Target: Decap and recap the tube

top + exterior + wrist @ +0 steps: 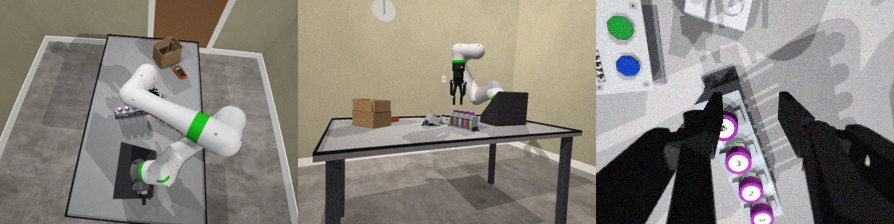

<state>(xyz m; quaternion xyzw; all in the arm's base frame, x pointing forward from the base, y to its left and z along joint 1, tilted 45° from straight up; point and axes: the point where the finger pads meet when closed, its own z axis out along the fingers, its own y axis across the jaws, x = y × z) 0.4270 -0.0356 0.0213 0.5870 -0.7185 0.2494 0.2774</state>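
Now: hand 2 cm short of the purple cap marked 2, 14 cm to the right of it and 7 cm above it. Also, from my hand: blue key: 15 cm ahead, 5 cm to the right, 12 cm below; then cap 3: 3 cm ahead, 9 cm to the left, 7 cm below; then cap 4: 4 cm ahead, 3 cm to the left, 7 cm below.
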